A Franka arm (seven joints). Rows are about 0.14 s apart.
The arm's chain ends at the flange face. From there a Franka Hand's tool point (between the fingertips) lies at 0.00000 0.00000 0.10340 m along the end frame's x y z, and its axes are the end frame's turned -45 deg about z.
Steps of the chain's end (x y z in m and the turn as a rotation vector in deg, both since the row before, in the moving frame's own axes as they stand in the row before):
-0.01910, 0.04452, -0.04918, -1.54, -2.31, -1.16
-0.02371, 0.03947, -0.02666, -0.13, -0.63, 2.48
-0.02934, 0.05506, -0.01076, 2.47, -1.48, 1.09
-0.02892, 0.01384, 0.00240, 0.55, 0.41, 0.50
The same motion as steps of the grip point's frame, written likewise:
-0.04991, 0.01704, -0.04930, 0.54, -2.72, -1.16
-0.04563, 0.01049, -0.02667, 0.35, -0.54, 2.48
-0.05837, 0.01316, -0.01089, 2.79, 0.70, 1.09
-0.02901, -0.01084, 0.00239, 0.10, 0.68, 0.50

